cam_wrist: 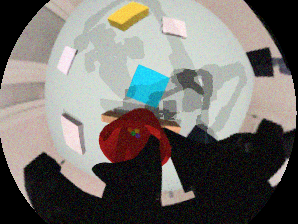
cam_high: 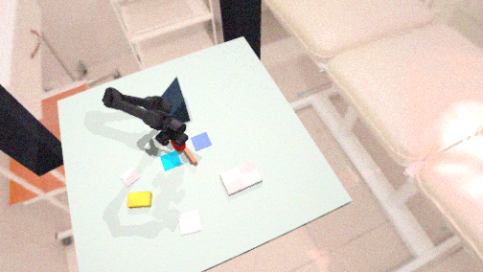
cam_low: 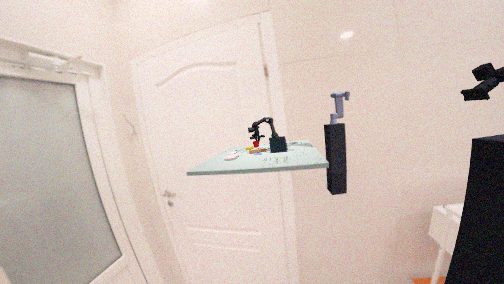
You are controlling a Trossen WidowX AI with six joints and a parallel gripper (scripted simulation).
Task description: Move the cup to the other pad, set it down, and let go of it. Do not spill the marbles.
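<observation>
My gripper tip is now 30 mm short of the cyan pad, 60 mm to the left of it and 120 mm above it. From my gripper tip the other things lie so: blue pad (10 mm ahead, 130 mm to the left, 120 mm below); red cup (30 mm ahead, 10 mm to the left); orange bar (20 mm ahead, 30 mm to the left, 100 mm below).
</observation>
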